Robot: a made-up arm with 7 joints.
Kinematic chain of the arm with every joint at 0, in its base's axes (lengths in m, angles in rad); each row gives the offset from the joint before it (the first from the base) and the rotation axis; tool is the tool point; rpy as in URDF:
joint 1: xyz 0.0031 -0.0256 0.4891 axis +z
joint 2: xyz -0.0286 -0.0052 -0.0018 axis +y
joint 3: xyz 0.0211 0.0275 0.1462 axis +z
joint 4: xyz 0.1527 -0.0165 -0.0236 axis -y
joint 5: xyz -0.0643 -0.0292 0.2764 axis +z
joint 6: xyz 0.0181 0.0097 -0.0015 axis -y
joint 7: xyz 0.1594 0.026 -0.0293 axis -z
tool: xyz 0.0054 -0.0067 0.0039 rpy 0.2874 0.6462 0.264
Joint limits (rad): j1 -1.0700..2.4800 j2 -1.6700..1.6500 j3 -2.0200..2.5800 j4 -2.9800..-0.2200 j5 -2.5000..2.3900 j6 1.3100..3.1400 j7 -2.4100..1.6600
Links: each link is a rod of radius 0.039 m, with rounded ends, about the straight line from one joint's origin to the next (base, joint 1, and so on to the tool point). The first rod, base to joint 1, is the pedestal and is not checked.
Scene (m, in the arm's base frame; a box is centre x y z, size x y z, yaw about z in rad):
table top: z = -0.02
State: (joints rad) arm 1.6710 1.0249 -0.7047 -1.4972 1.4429 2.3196 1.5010
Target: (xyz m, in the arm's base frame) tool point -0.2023 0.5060 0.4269
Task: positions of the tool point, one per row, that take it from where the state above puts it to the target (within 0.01 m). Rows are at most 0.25 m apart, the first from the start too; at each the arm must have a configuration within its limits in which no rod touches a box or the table.
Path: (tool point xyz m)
1: 0.1989 0.5074 0.3327
2: -0.0055 0.5453 0.3745
3: -0.2023 0.5060 0.4269

